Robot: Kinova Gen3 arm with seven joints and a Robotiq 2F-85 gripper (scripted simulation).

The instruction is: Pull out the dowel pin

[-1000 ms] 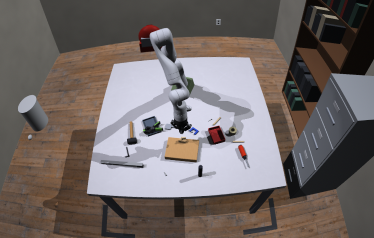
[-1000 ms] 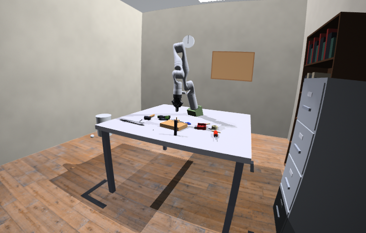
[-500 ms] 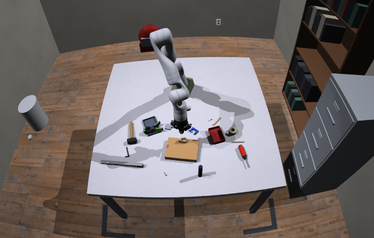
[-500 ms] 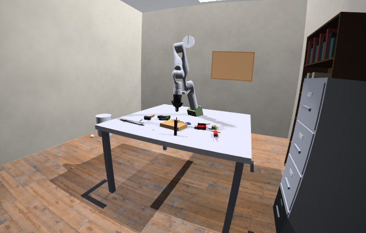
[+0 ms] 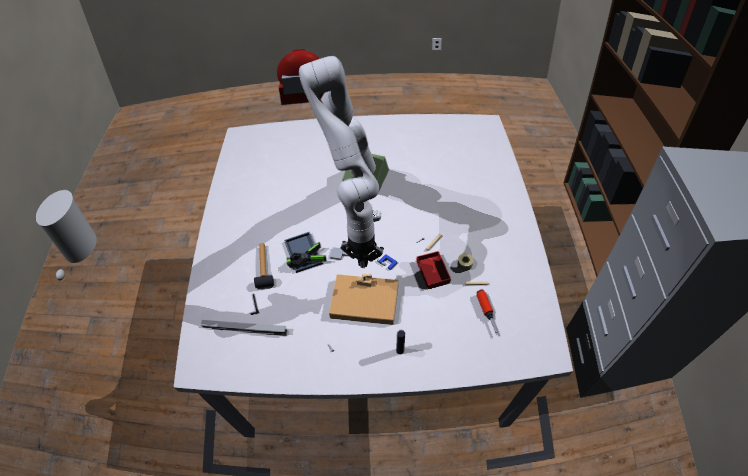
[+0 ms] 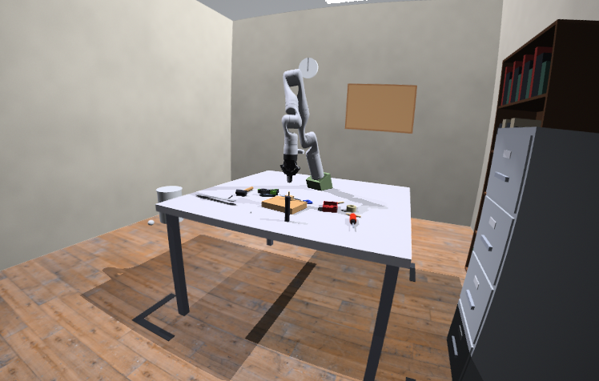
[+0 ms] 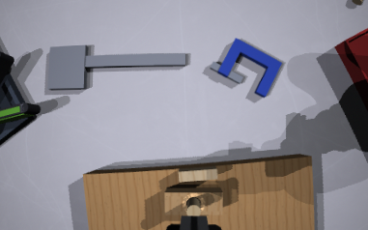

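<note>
My hand is 9 cm above the round dowel pin. From my hand the other things lie so: grey t-shaped tool 14 cm behind, 5 cm to the right, 14 cm below; then wooden bench board 5 cm ahead, 12 cm below; then wooden block 11 cm below.
</note>
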